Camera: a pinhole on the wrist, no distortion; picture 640 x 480 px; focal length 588.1 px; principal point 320.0 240.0 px. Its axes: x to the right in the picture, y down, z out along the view. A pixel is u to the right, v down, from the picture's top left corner.
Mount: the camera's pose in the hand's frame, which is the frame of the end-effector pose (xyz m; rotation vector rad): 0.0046 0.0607 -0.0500 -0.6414 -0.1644 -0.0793
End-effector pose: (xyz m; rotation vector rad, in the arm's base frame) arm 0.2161 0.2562 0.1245 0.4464 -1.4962 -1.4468
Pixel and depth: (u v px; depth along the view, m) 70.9 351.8 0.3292
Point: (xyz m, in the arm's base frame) 0.2821 0.5425 0.3708
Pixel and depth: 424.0 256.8 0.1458
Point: 0.2090 0.3180 0.2781
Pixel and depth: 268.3 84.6 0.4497
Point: 0.0492 0.5986 0.3647
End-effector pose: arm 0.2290 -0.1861 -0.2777 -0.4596 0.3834 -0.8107
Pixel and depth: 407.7 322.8 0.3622
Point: 0.5368 0.0439 -0.2685
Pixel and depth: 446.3 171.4 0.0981
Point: 0.3208 -0.1194 -0.3059
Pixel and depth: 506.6 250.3 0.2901
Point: 0.5028 -0.0415 -0.2513
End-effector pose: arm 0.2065 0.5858 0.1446 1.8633 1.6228 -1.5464
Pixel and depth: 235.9 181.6 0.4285
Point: 0.2962 0.1950 -0.0155
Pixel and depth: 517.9 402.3 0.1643
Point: 0.3249 0.4952 -0.0018
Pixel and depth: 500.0 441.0 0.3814
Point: 0.4076 0.3530 -0.1780
